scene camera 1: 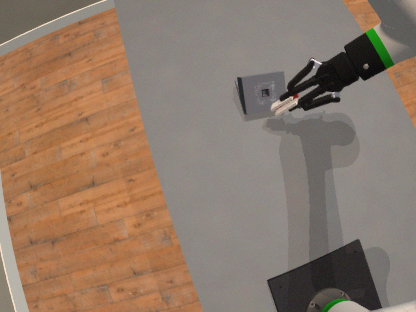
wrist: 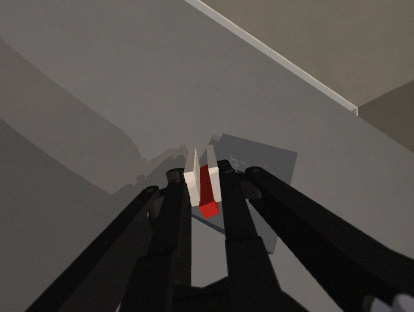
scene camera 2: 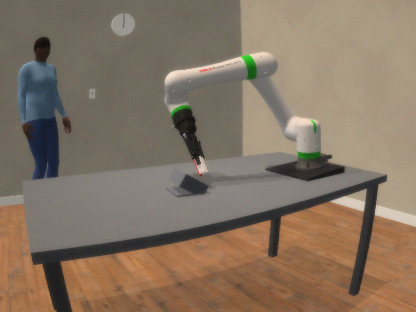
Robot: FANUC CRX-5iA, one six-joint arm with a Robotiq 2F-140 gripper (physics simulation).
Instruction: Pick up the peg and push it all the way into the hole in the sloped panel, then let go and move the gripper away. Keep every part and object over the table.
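Places are measured from the arm's base along level axes (x ahead, y left, z up), in metres.
Pixels of known places: gripper, between the fingertips: point(scene camera 1: 274, 110) point(wrist: 203, 158) point(scene camera 2: 204, 173); arm's base, origin of its link: point(scene camera 2: 309, 167).
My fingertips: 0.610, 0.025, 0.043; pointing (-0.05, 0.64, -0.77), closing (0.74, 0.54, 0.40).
Note:
Ahead of a thing's pixels: the offset from my fingertips to its middle, as dx, dy, dz. "spot": to the spot under its first point. Level surfaces: height alone.
The red peg {+0.013, -0.032, +0.021} point(scene camera 1: 296, 96) point(scene camera 2: 201, 174) point(wrist: 209, 209) is held lengthwise between the two pale finger pads. My gripper point(scene camera 1: 285, 105) point(scene camera 2: 201, 166) point(wrist: 203, 158) is shut on it and tilted. It is above the table, by the lower right corner of the sloped panel {+0.079, +0.006, -0.031} point(scene camera 1: 252, 102) point(scene camera 2: 194, 183) point(wrist: 277, 161) in scene camera 1. The square hole {spot: +0.069, -0.001, -0.024} point(scene camera 1: 265, 92) shows empty near the middle of the panel's face in that view. The peg is outside the hole. In the wrist view the fingers cover part of the panel, and the hole does not show.
The grey table {dz -0.065} point(scene camera 1: 210, 200) point(scene camera 2: 100, 215) point(wrist: 115, 65) carries the panel block and the robot's dark base plate point(scene camera 1: 287, 287) point(scene camera 2: 285, 170). The arm's shadow falls beside the block. A person point(scene camera 2: 40, 95) stands behind the table's far left side.

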